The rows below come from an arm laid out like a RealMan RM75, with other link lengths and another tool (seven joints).
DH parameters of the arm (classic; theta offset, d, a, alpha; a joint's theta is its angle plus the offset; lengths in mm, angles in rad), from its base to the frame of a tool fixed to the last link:
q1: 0 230.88 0 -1.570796
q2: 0 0 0 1.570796
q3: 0 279.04 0 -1.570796
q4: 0 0 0 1.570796
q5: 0 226.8 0 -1.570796
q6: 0 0 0 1.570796
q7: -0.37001 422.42 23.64 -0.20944
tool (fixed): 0 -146.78 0 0
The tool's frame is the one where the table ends.
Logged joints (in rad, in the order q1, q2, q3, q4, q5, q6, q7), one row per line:
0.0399 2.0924 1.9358 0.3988 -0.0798 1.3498 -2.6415
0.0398 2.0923 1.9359 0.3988 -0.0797 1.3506 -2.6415
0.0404 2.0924 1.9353 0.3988 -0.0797 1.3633 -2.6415
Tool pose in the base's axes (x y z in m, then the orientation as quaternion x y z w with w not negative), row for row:
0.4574 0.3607 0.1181 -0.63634 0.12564 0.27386 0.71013
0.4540 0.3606 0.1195 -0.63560 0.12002 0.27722 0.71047
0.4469 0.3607 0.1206 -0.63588 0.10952 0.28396 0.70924
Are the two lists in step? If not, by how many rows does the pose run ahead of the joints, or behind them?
The pose runs 1 row ahead of the joints: the pose in row i belongs to the joints in row i + 1.
